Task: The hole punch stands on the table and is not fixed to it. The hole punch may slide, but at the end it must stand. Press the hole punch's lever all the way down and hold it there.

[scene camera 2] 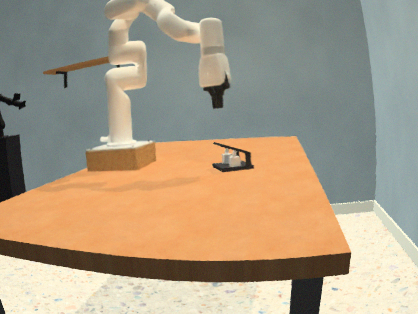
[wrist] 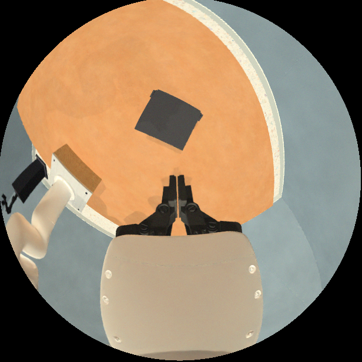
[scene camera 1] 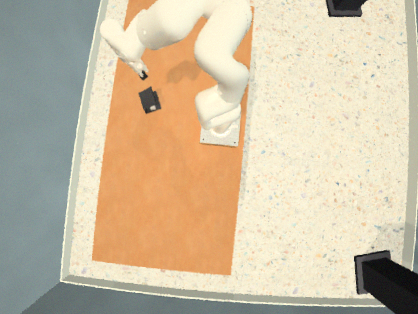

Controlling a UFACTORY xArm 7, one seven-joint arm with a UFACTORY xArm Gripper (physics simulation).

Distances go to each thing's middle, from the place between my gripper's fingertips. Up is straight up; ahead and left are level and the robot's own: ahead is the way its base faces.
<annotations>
Now: hand 40 mm short of the flat lever [wrist: 165,118], 50 mm to the right of it and 140 mm above it.
</annotations>
